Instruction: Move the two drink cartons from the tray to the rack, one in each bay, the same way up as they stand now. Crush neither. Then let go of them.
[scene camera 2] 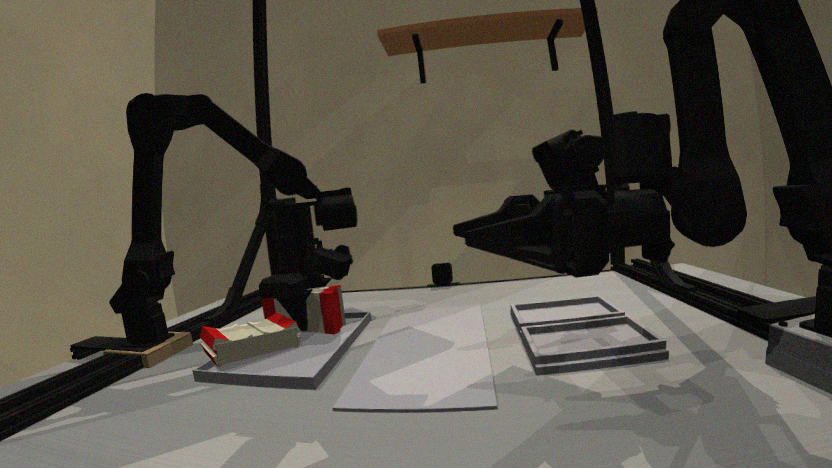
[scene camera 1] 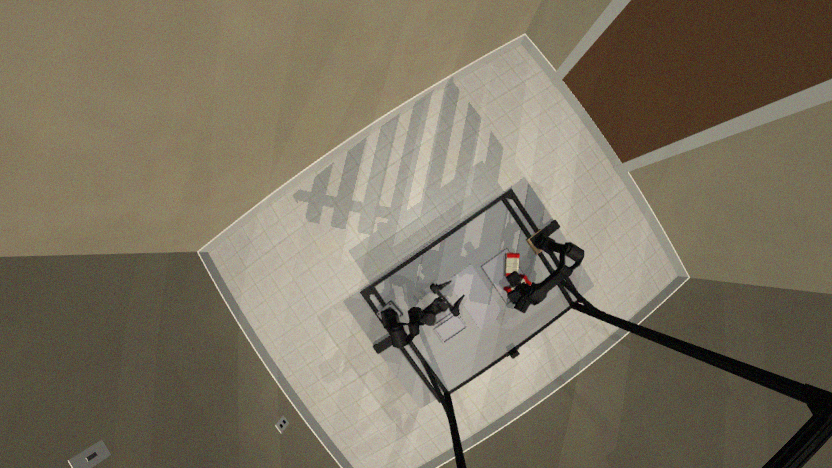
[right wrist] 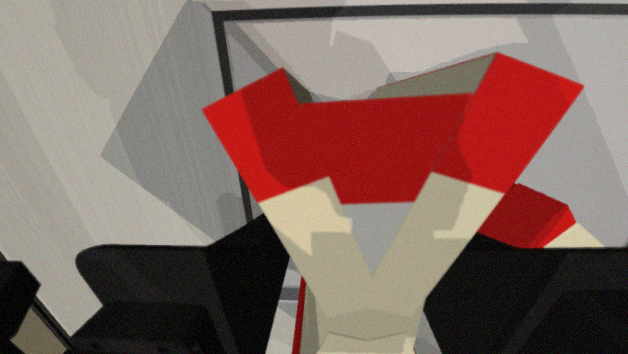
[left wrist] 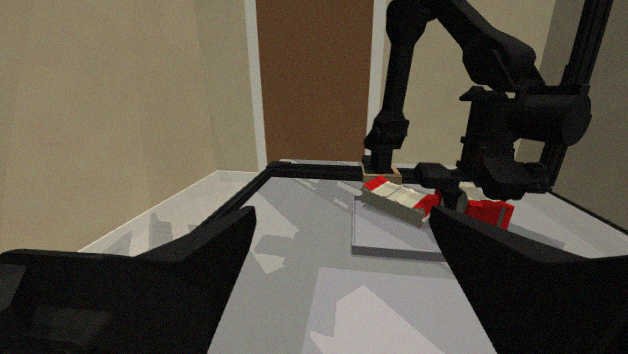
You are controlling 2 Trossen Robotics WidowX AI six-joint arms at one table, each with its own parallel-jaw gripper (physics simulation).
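Places are measured from the left arm's base along level axes (x right, y down, z ahead), in metres.
Pixels of known places: left gripper, between the fingertips: [scene camera 2: 458, 234] [scene camera 1: 458, 287] [left wrist: 342, 214]; right gripper, between the fingertips: [scene camera 2: 310, 325] [scene camera 1: 514, 286]; left arm's base, origin of its link: [scene camera 1: 389, 314]; right arm's base, origin of its link: [scene camera 2: 148, 341] [scene camera 1: 539, 241] [left wrist: 380, 169].
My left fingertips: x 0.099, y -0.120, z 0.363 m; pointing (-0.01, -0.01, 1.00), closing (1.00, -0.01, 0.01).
Observation:
For each thing: its top centre in the pictures, then the offset to it from my left fingertips. Level surfaces: height alone.
- grey tray, centre of its top: [right wrist: 468, 199] [scene camera 2: 294, 337] [left wrist: 426, 220] [scene camera 1: 507, 276] dx +0.168, dy +0.147, dz +0.243 m
- rack, centre of its top: [scene camera 2: 574, 319] [scene camera 1: 445, 320] dx +0.121, dy +0.143, dz -0.165 m
- flat pale mat, height of its surface: dy +0.159 m
Two red and cream drink cartons are on the grey tray [scene camera 2: 321, 371] [left wrist: 397, 253] [scene camera 1: 492, 269]. One carton [scene camera 2: 252, 336] [left wrist: 398, 198] [scene camera 1: 513, 264] lies flat at the tray's near left in scene camera 2. The other carton [scene camera 2: 328, 308] [right wrist: 355, 151] [left wrist: 479, 211] [scene camera 1: 526, 279] is at the back of the tray. My right gripper [scene camera 2: 291, 297] [right wrist: 340, 201] [scene camera 1: 517, 289] is low over it, partly open, with a finger on each side of its cream middle. My left gripper [scene camera 2: 461, 232] [left wrist: 342, 214] [scene camera 1: 455, 290] is wide open and empty, above the table near the rack [scene camera 2: 577, 320] [scene camera 1: 449, 328].
A flat pale mat [scene camera 2: 433, 362] lies between the tray and the two-bay rack. A black frame [left wrist: 305, 170] borders the table. A small black block [scene camera 2: 442, 274] stands at the table's far edge. A wooden shelf [scene camera 2: 479, 30] hangs on the wall.

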